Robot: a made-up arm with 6 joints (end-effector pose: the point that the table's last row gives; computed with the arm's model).
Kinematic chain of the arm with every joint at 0, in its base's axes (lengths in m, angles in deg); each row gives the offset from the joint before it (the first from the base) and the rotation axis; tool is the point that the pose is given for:
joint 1: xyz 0 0 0.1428 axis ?
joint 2: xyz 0 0.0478 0 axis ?
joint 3: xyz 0 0 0.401 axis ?
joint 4: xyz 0 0 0.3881 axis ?
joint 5: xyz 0 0 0 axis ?
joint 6: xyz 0 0 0.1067 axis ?
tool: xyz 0 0 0
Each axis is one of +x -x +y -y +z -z.
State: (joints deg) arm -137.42 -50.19 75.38 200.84 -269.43 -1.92
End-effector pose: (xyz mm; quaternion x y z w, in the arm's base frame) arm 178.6 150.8 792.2 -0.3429 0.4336 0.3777 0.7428
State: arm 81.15 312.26 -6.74 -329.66 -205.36 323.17
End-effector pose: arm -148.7 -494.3 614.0 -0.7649 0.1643 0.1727 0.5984
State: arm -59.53 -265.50 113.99 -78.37 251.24 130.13
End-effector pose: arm 252.7 -140.1 -209.3 0.6099 0.1796 0.7689 0.0678
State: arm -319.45 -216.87 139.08 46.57 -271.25 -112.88
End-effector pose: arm -176.8 13.6 -23.7 -0.1756 -0.3619 -0.5022 0.7655
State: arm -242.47 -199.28 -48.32 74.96 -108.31 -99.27
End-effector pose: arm -173.0 440.1 -346.5 -0.2069 0.5324 -0.0831 0.8166
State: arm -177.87 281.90 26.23 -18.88 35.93 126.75
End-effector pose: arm 729.6 -0.4 565.1 -0.1643 0.0683 -0.5281 0.8303
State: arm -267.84 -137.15 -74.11 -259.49 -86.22 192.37
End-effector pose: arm 60.0 -82.1 -499.0 -0.6921 0.3106 -0.6151 0.2151
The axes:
joint 1: +z
joint 2: +y
joint 3: +y
joint 4: +z
joint 5: +y
joint 6: +z

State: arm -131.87 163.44 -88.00 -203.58 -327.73 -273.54
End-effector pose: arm -324.0 -467.2 -70.8 0.0376 -0.3943 0.7932 0.4625
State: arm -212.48 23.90 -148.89 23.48 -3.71 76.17
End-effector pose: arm 177.5 -166.4 220.6 -0.3707 0.8204 -0.3563 0.2503
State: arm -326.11 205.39 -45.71 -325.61 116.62 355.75
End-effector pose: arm -162.6 13.3 -565.9 0.1057 -0.6378 -0.0838 0.7583
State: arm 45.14 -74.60 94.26 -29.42 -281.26 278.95
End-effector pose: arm -112.6 -118.2 603.7 -0.5963 0.4430 -0.4050 0.5331
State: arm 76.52 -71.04 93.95 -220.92 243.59 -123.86
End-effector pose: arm -27.6 -178.6 558.7 0.0952 0.9097 0.2021 0.3501
